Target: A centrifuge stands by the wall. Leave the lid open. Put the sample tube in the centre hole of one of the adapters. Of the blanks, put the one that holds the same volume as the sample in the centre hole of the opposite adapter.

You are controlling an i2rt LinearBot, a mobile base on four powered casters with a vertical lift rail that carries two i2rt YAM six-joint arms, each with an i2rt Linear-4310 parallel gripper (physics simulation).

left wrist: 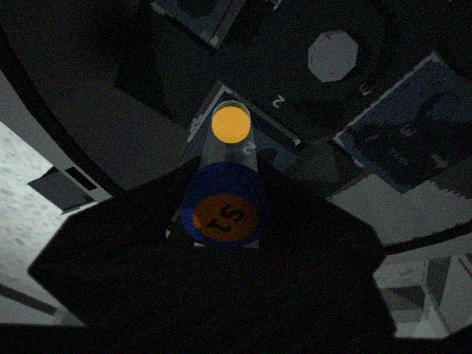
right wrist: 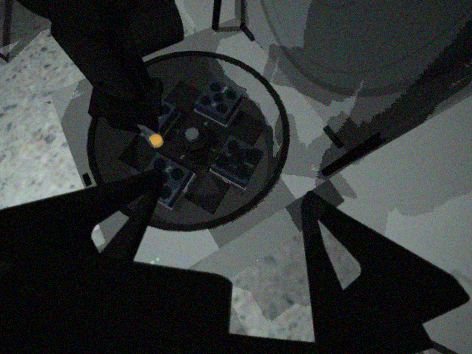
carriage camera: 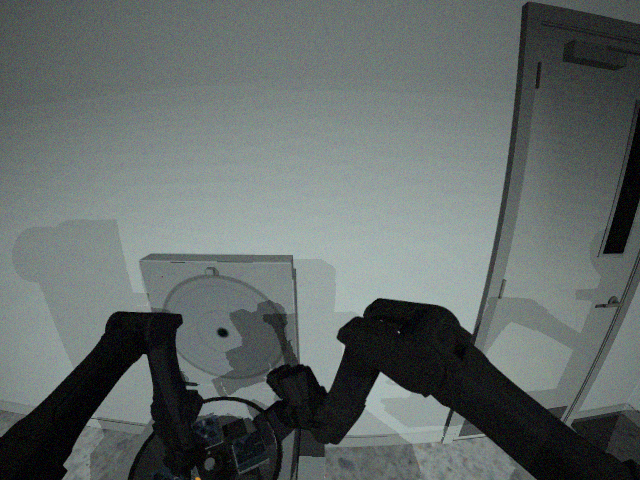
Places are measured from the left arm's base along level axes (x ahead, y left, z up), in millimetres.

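Pixels of known places: left gripper, fingertip midpoint: [left wrist: 230,165] [right wrist: 149,130] [carriage camera: 193,473]; right gripper, fingertip midpoint: [right wrist: 234,187] [carriage camera: 269,411].
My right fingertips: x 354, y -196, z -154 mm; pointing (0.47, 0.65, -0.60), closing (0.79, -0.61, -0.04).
Ahead of a thing's pixels: the offset from my right fingertips to its middle. "*": to the spot under its first point.
My left gripper [carriage camera: 184,459] [left wrist: 230,165] [right wrist: 149,130] is shut on the sample tube @[60 mm back, 229 mm left, 230 mm down] [left wrist: 225,217] [right wrist: 156,140], which has a blue cap with an orange top marked S1 and orange content at its far end. In the left wrist view the tube's end overlaps the adapter marked 2 @[* 42 mm back, 151 mm left, 314 mm down] [left wrist: 282,156]; its height above it is hard to tell. Another adapter @[86 mm ahead, 117 mm left, 359 mm down] [left wrist: 395,145] is marked 3. Several blue adapters @[129 mm ahead, 296 mm left, 359 mm down] [right wrist: 218,102] @[* 93 mm ahead, 131 mm left, 373 mm down] [right wrist: 236,161] @[93 mm back, 160 mm left, 359 mm down] [right wrist: 172,182] sit around the rotor hub @[18 mm ahead, 228 mm left, 358 mm down] [left wrist: 332,56] [right wrist: 192,133] [carriage camera: 208,463]. The centrifuge lid [carriage camera: 199,310] [right wrist: 350,55] stands open. My right gripper [right wrist: 234,187] is open and empty. The blanks do not show.
The dark bowl rim [carriage camera: 227,398] [right wrist: 288,131] surrounds the rotor. The right arm [carriage camera: 413,351] reaches in from the right, its hand near the bowl's right edge. A wall stands behind the lid, and a door [carriage camera: 563,196] is at the right.
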